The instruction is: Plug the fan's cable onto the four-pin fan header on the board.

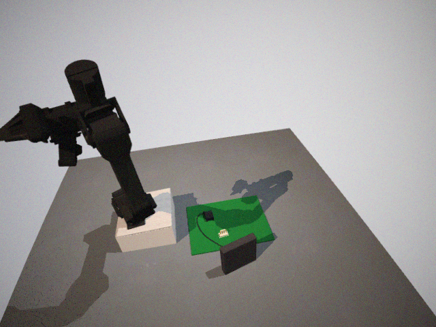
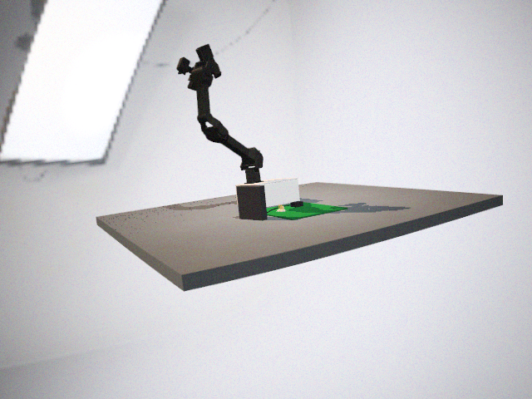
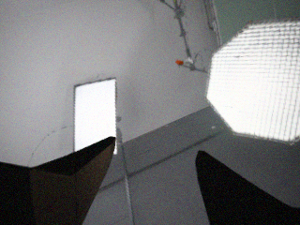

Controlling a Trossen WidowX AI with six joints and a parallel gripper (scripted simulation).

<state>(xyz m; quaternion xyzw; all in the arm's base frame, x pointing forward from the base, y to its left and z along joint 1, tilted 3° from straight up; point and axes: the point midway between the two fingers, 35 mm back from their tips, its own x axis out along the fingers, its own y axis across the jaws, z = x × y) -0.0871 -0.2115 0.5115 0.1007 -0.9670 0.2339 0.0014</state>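
The black plug is 42 cm ahead of my gripper tip, 22 cm to the left of it and 59 cm below it. The rest, counted from my gripper tip: dark fan: 46 cm ahead, 54 cm below; then green board: 48 cm ahead, 18 cm to the left, 61 cm below; then four-pin fan header: 45 cm ahead, 12 cm to the left, 60 cm below.
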